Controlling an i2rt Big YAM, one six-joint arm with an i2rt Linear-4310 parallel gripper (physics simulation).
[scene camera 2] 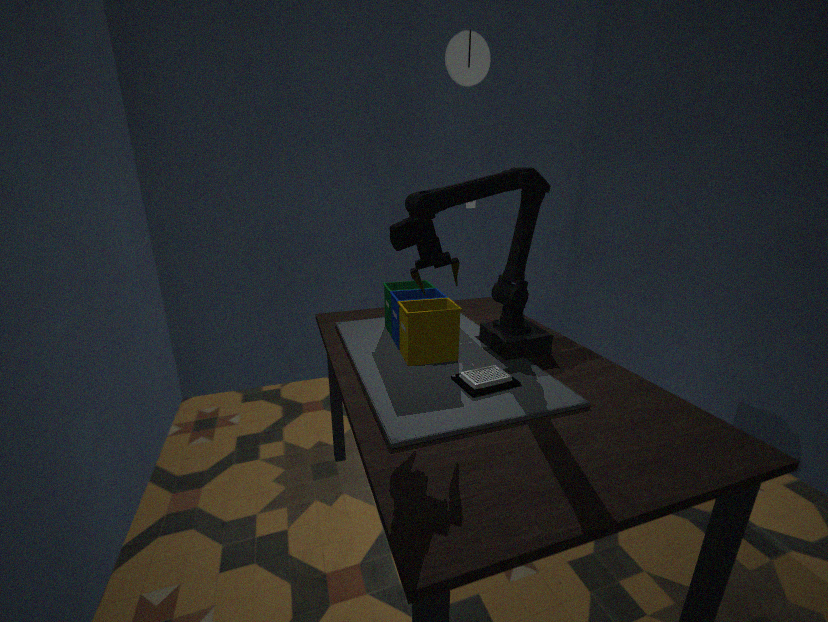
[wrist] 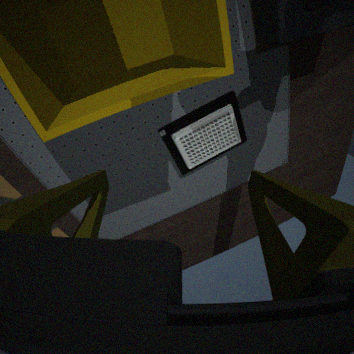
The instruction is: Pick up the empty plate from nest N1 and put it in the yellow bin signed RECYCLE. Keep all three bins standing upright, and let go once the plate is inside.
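Places are measured from the arm's base along level axes (x right, y back, z down), in metres.
Pixels of known places: gripper, fingertip midpoint: point(scene camera 2: 440, 290) point(wrist: 178, 177); arm's base, origin of the base link: point(scene camera 2: 511, 328).
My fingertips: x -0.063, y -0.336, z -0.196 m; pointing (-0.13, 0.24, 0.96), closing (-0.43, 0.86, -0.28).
Observation:
Ahead of a thing's pixels: the offset from my fingertips to its top centre. "spot": to the spot under its first point. Level surfaces: height alone.
The white plate @[dx -0.141, dy +0.075, dz +0.228 m] point(scene camera 2: 485, 376) point(wrist: 209, 137), with a grid of small wells, lies flat in the black nest @[dx -0.141, dy +0.075, dz +0.239 m] point(scene camera 2: 473, 390) point(wrist: 242, 125) on the grey board. The yellow bin @[dx +0.095, dy +0.014, dz +0.074 m] point(scene camera 2: 433, 334) point(wrist: 142, 102) stands upright beside it, and the part of its inside that shows in the wrist view is bare. The blue bin @[spot: dx +0.248, dy -0.041, dz +0.167 m] point(scene camera 2: 394, 320) and the green bin @[spot: dx +0.374, dy -0.016, dz +0.174 m] point(scene camera 2: 387, 311) stand upright behind the yellow one. My gripper point(scene camera 2: 439, 283) point(wrist: 178, 177) is open and empty, in the air above the bins' rims. In the wrist view the plate shows beyond the fingertips, well apart from them.
The grey perforated board @[dz +0.254 m] point(scene camera 2: 428, 431) point(wrist: 142, 212) carries the bins and the nest on the dark wooden table @[dz +0.267 m] point(scene camera 2: 642, 435). The arm's base point(scene camera 2: 516, 340) stands at the board's side, near the nest. Shadows of the arm fall over the board and the table.

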